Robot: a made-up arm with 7 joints. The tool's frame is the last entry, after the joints. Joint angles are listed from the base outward.
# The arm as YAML. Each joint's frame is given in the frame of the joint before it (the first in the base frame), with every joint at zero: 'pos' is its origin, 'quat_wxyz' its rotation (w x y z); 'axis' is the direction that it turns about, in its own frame. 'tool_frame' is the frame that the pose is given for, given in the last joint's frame.
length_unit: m
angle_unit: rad
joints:
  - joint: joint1
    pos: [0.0, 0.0, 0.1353]
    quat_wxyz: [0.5, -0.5, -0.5, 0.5]
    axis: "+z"
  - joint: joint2
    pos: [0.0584, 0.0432, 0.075]
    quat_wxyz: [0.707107, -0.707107, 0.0, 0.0]
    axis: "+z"
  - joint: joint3
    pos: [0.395, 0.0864, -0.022]
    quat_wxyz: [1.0, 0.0, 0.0, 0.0]
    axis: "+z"
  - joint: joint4
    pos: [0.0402, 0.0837, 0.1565]
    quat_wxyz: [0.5, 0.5, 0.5, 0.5]
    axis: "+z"
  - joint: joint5
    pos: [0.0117, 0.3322, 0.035]
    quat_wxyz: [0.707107, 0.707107, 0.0, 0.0]
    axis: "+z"
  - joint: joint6
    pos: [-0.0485, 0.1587, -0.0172]
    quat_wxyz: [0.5, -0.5, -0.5, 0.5]
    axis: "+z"
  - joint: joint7
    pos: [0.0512, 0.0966, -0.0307]
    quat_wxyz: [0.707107, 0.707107, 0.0, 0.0]
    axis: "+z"
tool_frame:
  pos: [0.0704, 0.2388, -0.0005]
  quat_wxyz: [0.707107, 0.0, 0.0, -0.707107]
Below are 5 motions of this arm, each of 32 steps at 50 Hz.
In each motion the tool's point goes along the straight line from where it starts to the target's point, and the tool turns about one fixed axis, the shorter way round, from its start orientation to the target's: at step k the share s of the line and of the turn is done. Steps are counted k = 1, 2, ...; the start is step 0. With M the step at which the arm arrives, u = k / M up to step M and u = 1 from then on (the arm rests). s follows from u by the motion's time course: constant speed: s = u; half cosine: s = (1 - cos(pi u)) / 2; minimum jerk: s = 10 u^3 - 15 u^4 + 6 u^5.
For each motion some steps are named. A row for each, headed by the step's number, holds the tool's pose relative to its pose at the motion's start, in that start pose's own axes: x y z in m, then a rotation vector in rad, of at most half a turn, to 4 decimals.
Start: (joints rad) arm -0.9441 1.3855 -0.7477 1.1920 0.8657 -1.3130 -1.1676
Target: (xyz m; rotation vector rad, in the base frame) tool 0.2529 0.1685 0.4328 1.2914 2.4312 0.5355
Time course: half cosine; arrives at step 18
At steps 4, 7, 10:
4: 0.0101 -0.0144 -0.0037 -0.0548 -0.0088 -0.0146
7: 0.0285 -0.0406 -0.0103 -0.1543 -0.0246 -0.0412
10: 0.0508 -0.0725 -0.0183 -0.2752 -0.0439 -0.0734

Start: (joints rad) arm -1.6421 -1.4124 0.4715 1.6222 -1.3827 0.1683 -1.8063
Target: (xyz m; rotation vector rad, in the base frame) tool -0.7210 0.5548 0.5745 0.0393 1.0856 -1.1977
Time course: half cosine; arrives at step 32
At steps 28, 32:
28: 0.0983 -0.2566 0.4076 -0.0962 0.7577 0.4259
32: 0.1022 -0.2668 0.4237 -0.1000 0.7876 0.4427

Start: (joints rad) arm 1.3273 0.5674 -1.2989 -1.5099 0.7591 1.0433 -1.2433
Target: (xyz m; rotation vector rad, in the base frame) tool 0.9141 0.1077 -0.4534 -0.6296 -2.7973 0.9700
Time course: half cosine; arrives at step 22
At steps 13, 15, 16, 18, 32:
13: 0.1934 -0.1322 -0.3129 -0.2472 -0.4742 0.3388
15: 0.2325 -0.1589 -0.3761 -0.2971 -0.5700 0.4073
16: 0.2497 -0.1707 -0.4040 -0.3192 -0.6122 0.4375
18: 0.2778 -0.1899 -0.4495 -0.3551 -0.6812 0.4867
32: 0.3018 -0.2063 -0.4882 -0.3857 -0.7399 0.5287

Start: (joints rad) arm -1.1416 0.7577 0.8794 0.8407 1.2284 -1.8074 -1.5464
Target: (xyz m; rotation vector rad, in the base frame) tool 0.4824 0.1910 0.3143 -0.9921 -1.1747 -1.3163
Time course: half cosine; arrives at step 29
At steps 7, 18, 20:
7: -0.0082 0.0083 0.0027 -0.0317 0.1447 -0.0633
18: -0.0408 0.0415 0.0136 -0.1587 0.7235 -0.3165
20: -0.0464 0.0472 0.0155 -0.1808 0.8244 -0.3606

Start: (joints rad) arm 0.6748 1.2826 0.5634 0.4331 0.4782 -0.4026 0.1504
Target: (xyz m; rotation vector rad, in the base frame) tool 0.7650 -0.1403 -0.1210 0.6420 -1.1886 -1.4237
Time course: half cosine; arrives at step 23
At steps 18, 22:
18: 0.3085 0.1139 0.1597 0.5295 -0.3258 -0.4360
22: 0.3459 0.1277 0.1791 0.5936 -0.3652 -0.4888

